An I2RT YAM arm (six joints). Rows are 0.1 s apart.
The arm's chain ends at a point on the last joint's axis. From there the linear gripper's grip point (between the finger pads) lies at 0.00 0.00 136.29 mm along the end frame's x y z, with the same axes.
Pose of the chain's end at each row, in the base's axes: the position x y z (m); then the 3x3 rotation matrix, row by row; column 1 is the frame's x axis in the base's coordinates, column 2 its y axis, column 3 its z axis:
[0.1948 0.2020 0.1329], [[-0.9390 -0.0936 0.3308], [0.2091 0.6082 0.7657], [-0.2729 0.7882 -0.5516]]
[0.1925 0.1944 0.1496], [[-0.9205 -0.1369 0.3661], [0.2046 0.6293 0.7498], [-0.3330 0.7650 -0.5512]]
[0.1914 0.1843 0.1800], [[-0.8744 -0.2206 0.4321], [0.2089 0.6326 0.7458], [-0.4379 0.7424 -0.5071]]
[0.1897 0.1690 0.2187], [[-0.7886 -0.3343 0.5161], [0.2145 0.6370 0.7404], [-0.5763 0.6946 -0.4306]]
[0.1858 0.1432 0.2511], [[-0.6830 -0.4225 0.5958], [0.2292 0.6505 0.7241], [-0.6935 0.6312 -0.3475]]
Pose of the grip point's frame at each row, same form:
[0.2399 0.3064 0.0577], [[-0.9390 -0.0936 0.3308], [0.2091 0.6082 0.7657], [-0.2729 0.7882 -0.5516]]
[0.2424 0.2966 0.0745], [[-0.9205 -0.1369 0.3661], [0.2046 0.6293 0.7498], [-0.3330 0.7650 -0.5512]]
[0.2503 0.2859 0.1109], [[-0.8744 -0.2206 0.4321], [0.2089 0.6326 0.7458], [-0.4379 0.7424 -0.5071]]
[0.2600 0.2699 0.1600], [[-0.7886 -0.3343 0.5161], [0.2145 0.6370 0.7404], [-0.5763 0.6946 -0.4306]]
[0.2670 0.2419 0.2037], [[-0.6830 -0.4225 0.5958], [0.2292 0.6505 0.7241], [-0.6935 0.6312 -0.3475]]

